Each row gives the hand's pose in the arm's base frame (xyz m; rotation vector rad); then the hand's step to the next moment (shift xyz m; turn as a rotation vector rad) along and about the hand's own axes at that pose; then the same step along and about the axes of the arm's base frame.
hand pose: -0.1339 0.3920 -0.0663 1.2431 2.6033 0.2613
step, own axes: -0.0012 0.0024 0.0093 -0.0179 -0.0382 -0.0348
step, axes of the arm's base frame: 0.0052 0.0011 -0.0081 -0.0276 -0.0397 0.0257
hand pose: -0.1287 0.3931 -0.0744 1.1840 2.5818 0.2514
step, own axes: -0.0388 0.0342 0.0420 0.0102 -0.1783 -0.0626
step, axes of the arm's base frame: 0.0623 -0.0058 -0.0229 -0.1538 -0.1100 0.0081
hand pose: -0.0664 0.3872 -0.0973 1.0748 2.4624 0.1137
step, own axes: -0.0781 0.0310 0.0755 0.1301 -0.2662 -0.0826
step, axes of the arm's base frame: 0.1002 -0.0419 -0.0312 -0.2934 -0.0833 -0.0400
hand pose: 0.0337 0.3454 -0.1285 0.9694 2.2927 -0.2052
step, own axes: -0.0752 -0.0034 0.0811 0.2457 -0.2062 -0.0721
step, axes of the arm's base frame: 0.0774 -0.0769 -0.0184 -0.3079 0.0242 -0.1128
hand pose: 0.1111 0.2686 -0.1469 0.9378 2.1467 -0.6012
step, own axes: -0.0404 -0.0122 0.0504 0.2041 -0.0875 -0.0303
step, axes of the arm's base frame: 0.0314 -0.0577 -0.0002 -0.1791 0.0538 -0.1235
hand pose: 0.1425 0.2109 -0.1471 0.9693 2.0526 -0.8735
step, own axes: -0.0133 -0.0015 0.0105 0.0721 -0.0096 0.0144
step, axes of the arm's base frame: 0.0083 -0.0138 0.0055 -0.0382 0.0096 -0.0628
